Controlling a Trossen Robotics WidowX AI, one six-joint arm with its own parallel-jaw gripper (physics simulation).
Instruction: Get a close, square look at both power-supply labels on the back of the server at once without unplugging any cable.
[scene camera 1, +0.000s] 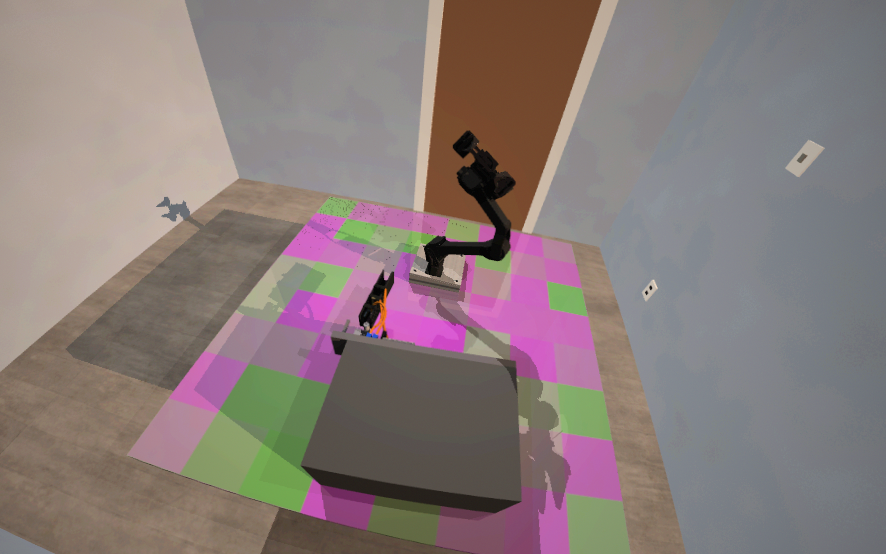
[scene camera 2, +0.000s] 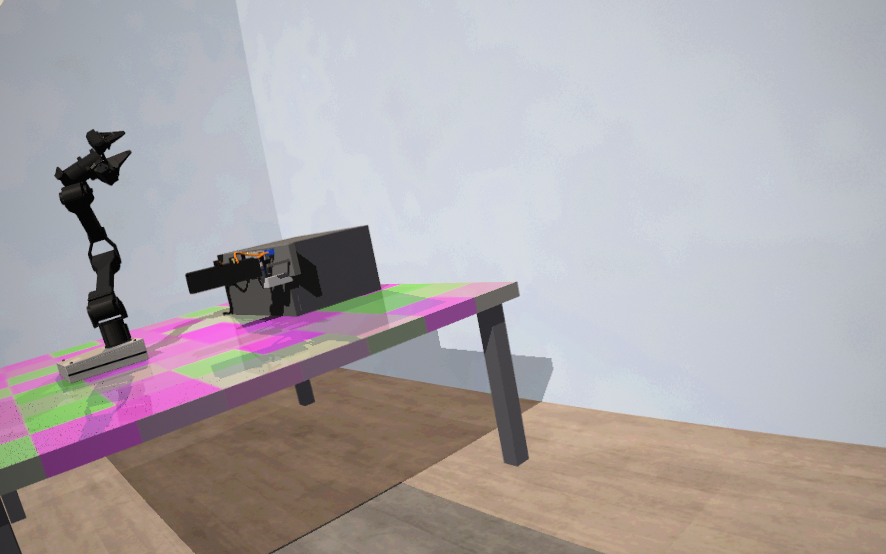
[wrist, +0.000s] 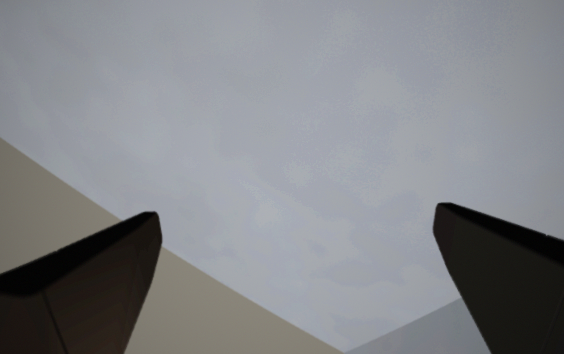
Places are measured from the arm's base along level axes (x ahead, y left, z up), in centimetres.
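Pixels of known places: gripper, between the fingertips: (scene camera 1: 482, 164) (scene camera 2: 127, 141) (wrist: 298, 222); arm's base, origin of its link: (scene camera 1: 434, 270) (scene camera 2: 118, 344).
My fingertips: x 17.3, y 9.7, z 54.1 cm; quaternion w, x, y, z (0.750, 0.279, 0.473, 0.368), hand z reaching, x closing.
Note:
Ahead of a thing's pixels: the offset from my fingertips to its top centre. "pt": to the spot under its first point. Level surfaces: height alone.
The server (scene camera 1: 424, 418) (scene camera 2: 341, 269) is a large dark grey box on the table, its back toward the arm's base. A black hinged bar {pt dx +17.2, dy -23.0, dz -42.3 cm} (scene camera 1: 371, 309) (scene camera 2: 215, 277) sticks out from one side of that back. Orange cables {pt dx +18.8, dy -19.0, dz -41.3 cm} (scene camera 1: 382, 314) (scene camera 2: 243, 254) run along the bar to the back, near small blue parts {pt dx +27.8, dy -18.5, dz -39.0 cm} (scene camera 1: 373, 335) (scene camera 2: 269, 251). The power-supply labels cannot be made out in any view. My gripper (scene camera 1: 485, 163) (scene camera 2: 127, 143) (wrist: 298, 222) is open and empty, raised high above the table and apart from the server. It is tilted upward; the wrist view shows pale wall or ceiling surfaces between the fingers.
The arm's pale base (scene camera 1: 436, 279) (scene camera 2: 104, 360) stands on the pink and green checkered table {dz -58.9 cm} (scene camera 1: 581, 411) (scene camera 2: 392, 301), behind the server in scene camera 1. A brown door (scene camera 1: 516, 78) and a blue-grey wall (scene camera 1: 771, 293) stand beyond the table.

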